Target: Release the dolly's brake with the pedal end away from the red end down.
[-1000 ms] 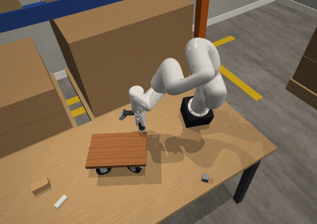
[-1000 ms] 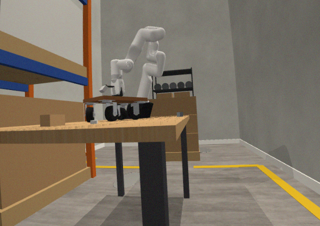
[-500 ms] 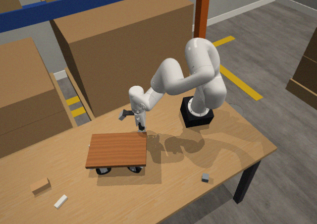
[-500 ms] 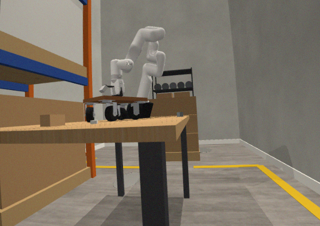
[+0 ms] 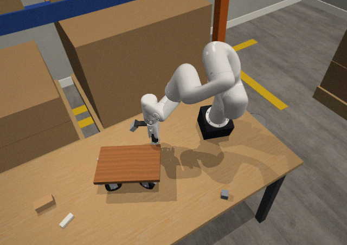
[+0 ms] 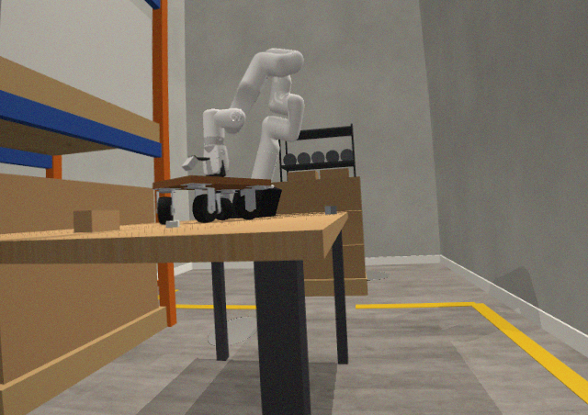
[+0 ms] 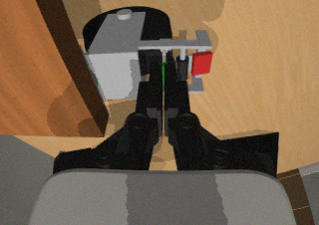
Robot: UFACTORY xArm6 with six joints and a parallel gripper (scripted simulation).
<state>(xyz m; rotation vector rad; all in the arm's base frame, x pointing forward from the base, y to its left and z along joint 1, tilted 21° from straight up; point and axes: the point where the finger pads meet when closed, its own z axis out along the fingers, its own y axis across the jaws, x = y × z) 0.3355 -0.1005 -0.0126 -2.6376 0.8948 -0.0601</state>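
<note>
Right now my hand is 1 cm past the brake pedal, 1 cm to the left of it and 3 cm above it. Also, from my hand: white bar: 53 cm ahead, 8 cm to the left, 11 cm below; then grey cube: 12 cm behind, 41 cm to the left, 10 cm below; then tan block: 58 cm ahead, 5 cm to the right, 10 cm below.
</note>
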